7 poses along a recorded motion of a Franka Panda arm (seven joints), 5.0 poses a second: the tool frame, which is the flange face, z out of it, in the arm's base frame.
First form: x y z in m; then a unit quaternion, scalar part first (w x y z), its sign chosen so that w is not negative.
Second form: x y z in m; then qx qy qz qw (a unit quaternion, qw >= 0). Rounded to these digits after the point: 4 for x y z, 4 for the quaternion.
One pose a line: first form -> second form
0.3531, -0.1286, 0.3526, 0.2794, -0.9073, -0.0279, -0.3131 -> 0.3531, -0.1286, 0.3526, -0.9073, -0.0279, -0.3131, 0.2794
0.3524, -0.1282, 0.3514, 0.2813, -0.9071, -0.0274, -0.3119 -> 0.3524, -0.1282, 0.3514, -0.9071, -0.0274, -0.3119, 0.2813
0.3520, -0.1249, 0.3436, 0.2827, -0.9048, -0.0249, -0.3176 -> 0.3520, -0.1249, 0.3436, -0.9048, -0.0249, -0.3176, 0.2827
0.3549, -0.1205, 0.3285, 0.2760, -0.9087, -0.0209, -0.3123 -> 0.3549, -0.1205, 0.3285, -0.9087, -0.0209, -0.3123, 0.2760
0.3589, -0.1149, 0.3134, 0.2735, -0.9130, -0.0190, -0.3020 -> 0.3589, -0.1149, 0.3134, -0.9130, -0.0190, -0.3020, 0.2735
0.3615, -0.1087, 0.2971, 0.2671, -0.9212, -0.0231, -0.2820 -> 0.3615, -0.1087, 0.2971, -0.9212, -0.0231, -0.2820, 0.2671
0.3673, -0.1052, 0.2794, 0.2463, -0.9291, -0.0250, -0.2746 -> 0.3673, -0.1052, 0.2794, -0.9291, -0.0250, -0.2746, 0.2463
